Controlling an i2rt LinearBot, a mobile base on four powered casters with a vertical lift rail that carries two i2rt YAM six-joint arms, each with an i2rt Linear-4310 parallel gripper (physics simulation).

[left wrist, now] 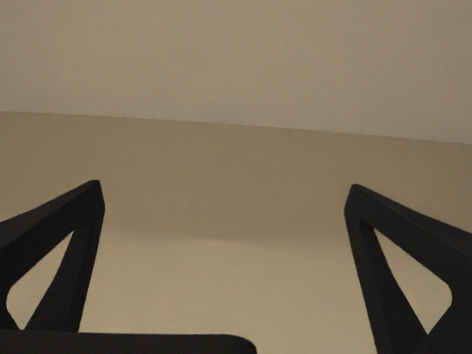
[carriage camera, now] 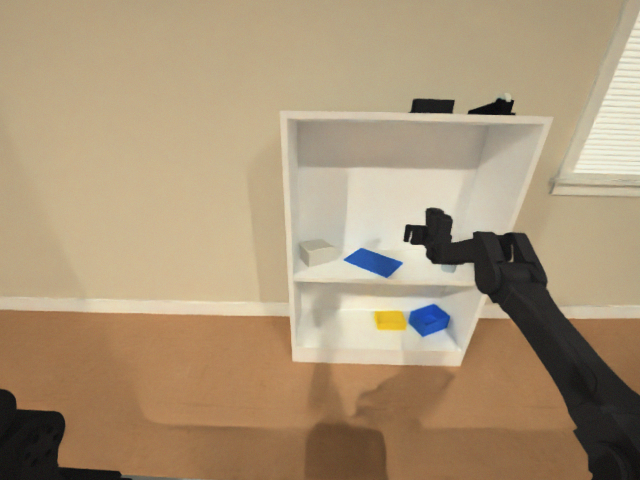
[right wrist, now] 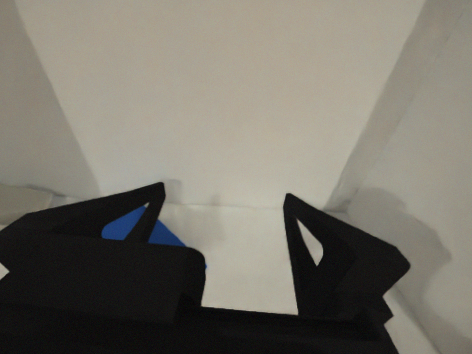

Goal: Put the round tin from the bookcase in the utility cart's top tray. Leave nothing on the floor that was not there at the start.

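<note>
The round tin, small and grey-blue, stands at the right of the bookcase's middle shelf. The right arm covers its upper part in the carriage view, and it does not show in the right wrist view. The white bookcase stands against the wall. My right gripper is open and empty, in front of the bookcase's back panel above the middle shelf; in the carriage view it appears up and left of the tin. My left gripper is open and empty, facing bare wall. The utility cart does not show.
A blue flat panel and a light grey box lie left on the middle shelf. A yellow box and a blue bin are below. Two black objects sit on top.
</note>
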